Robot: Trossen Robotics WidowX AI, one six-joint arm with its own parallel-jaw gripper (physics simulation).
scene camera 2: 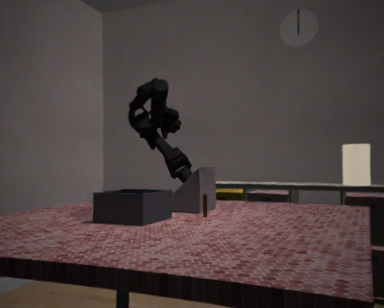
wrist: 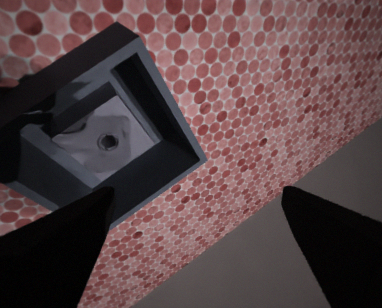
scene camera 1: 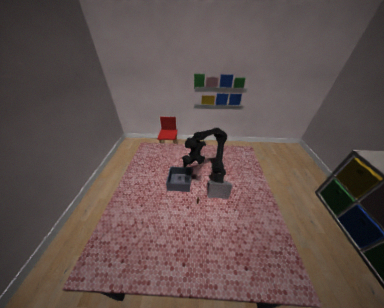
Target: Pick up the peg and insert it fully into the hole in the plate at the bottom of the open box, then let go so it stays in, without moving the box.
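Frame: origin at the arm's base, x ahead, y left, z up, level; centimetres.
Where they show: gripper, fingertip midpoint: (scene camera 2: 158, 144) (wrist: 199, 195) (scene camera 1: 186, 166); arm's base at its link origin: (scene camera 2: 191, 182) (scene camera 1: 219, 182).
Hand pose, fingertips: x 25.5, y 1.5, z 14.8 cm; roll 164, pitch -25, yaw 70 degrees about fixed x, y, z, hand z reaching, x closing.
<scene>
Things, the pixels of their top centre, and the offset from my fingertips. "pt": a spot on its surface instead. Level surfaces: height alone.
- peg at its top centre: (scene camera 2: 205, 194) (scene camera 1: 197, 197) dx -10.6, dy +12.8, dz -18.0 cm
- open box at its top centre: (wrist: 115, 159) (scene camera 2: 134, 191) (scene camera 1: 179, 174) dx +7.4, dy -5.0, dz -16.2 cm
- light grey plate at its top centre: (wrist: 109, 143) (scene camera 1: 179, 177) dx +7.4, dy -5.0, dz -19.9 cm
- round dark hole at a spot on its surface: (wrist: 107, 142) pt dx +8.2, dy -5.4, dz -21.5 cm
- pink-red patterned table top at its surface level: dz -26.0 cm
The peg (scene camera 1: 198, 200) (scene camera 2: 205, 205) is small, dark brown and thin. It stands upright on the patterned table top, apart from the box. The open box (scene camera 1: 179, 187) (scene camera 2: 118, 207) (wrist: 155, 170) is blue-grey. Inside it, at the bottom, lies a light grey plate (wrist: 100, 160) with a round dark hole (wrist: 107, 142). A shadow falls across part of the plate. My gripper (scene camera 1: 193, 161) (scene camera 2: 159, 139) (wrist: 199, 195) is open and empty, raised above table height near the box. The peg does not show in the wrist view.
The grey wedge-shaped base block (scene camera 1: 219, 189) (scene camera 2: 192, 194) stands beside the peg and to the right of the box. The pink-red patterned table top (scene camera 1: 190, 240) (scene camera 2: 280, 240) (wrist: 240, 115) carries them. A red chair (scene camera 1: 168, 134) stands beyond the table's far edge.
</scene>
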